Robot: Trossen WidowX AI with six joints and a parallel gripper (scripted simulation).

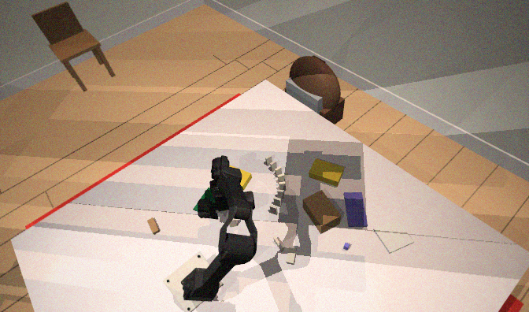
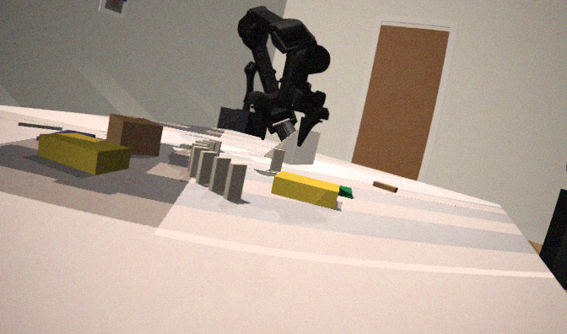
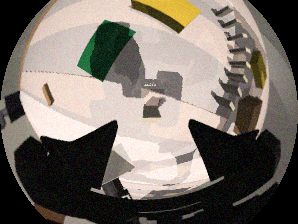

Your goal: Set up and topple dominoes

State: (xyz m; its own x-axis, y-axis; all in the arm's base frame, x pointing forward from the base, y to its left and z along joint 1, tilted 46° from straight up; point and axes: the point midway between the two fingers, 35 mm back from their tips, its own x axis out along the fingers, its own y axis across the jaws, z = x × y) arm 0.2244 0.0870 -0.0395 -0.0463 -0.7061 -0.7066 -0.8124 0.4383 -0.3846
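Now: gripper tip 250 mm short of the brown box, 200 mm to the left of it and 40 mm above it. Round my gripper tip: green flat piece (150 mm to the left, 60 mm below, 10 mm behind); small tan block (220 mm behind, 210 mm to the left, 60 mm below); tiny blue cube (340 mm to the right, 210 mm ahead, 50 mm below).
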